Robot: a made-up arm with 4 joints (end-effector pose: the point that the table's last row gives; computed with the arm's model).
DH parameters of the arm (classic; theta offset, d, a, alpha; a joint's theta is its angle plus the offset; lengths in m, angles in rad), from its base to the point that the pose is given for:
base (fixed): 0 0.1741 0.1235 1.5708
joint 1: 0 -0.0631 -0.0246 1.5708
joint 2: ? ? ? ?
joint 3: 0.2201 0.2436 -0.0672 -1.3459
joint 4: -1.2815 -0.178 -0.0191 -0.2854
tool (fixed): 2.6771 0.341 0 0
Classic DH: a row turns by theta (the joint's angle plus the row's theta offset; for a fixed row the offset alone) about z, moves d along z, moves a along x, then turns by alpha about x.
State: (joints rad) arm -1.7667 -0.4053 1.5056 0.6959
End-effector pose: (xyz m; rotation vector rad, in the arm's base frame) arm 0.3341 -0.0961 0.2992 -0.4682 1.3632 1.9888
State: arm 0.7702 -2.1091 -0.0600 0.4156
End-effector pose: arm 0.0319 0.0153 0.6389 -0.9009 -0.2742 2.2322
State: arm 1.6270 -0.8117 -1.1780 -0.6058
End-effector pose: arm -0.1819 -0.4032 0.2221 0.7948 -0.7819 0.6543
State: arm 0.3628 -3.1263 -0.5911 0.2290
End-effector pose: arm 0.1528 0.3748 0.5974 -0.4825 0.9293 2.8904
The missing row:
joint 2: 1.5534 -0.2233 0.2471 -1.6454
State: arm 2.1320 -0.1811 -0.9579 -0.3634
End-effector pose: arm -0.0489 -0.3494 -0.1760 0.9778 -1.6930 0.7987
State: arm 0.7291 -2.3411 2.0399 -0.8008
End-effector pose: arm 0.2158 -0.0685 0.4953 0.1845 2.6590 -1.5539
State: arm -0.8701 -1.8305 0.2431 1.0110
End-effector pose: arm 0.4863 -0.0699 0.3013 0.6179 0.1553 2.6362
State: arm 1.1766 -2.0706 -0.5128 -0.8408
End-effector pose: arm -0.0679 -0.0441 0.6799 -0.2765 -0.5234 1.0043
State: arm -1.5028 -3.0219 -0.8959 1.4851
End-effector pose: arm 0.5663 0.3124 0.0280 -1.5116 0.3901 -1.1037
